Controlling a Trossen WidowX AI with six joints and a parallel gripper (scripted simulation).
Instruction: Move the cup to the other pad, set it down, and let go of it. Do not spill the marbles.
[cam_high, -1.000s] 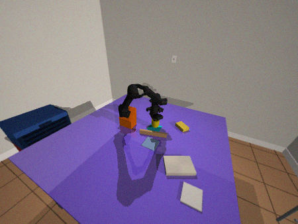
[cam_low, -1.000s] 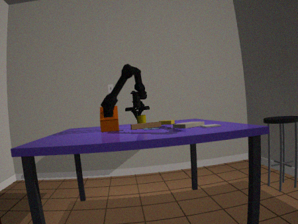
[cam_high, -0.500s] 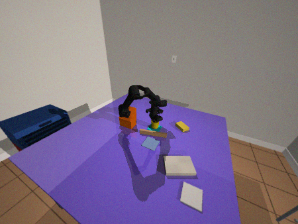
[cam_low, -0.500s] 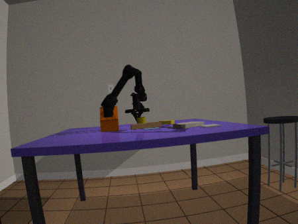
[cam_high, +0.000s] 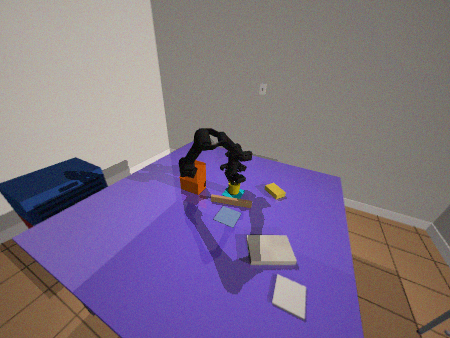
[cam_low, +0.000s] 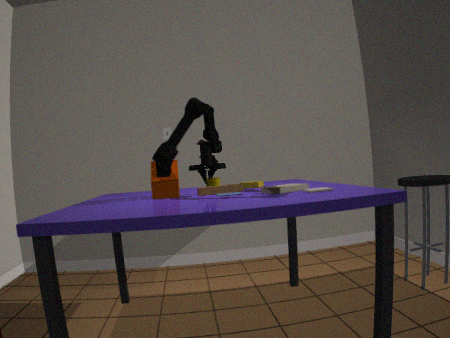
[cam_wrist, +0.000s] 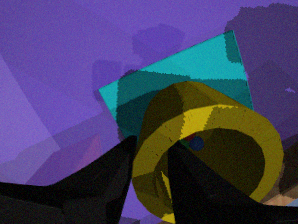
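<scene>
Right now the yellow cup is 20 mm ahead of my gripper tip, 10 mm to the right of it and 10 mm below it. The rest, counted from my gripper tip: wooden plank: 110 mm to the right, 50 mm ahead, 40 mm below; then pale blue pad: 210 mm to the right, 70 mm ahead, 50 mm below; then teal pad: 50 mm below, 20 mm to the right, 20 mm ahead.
</scene>
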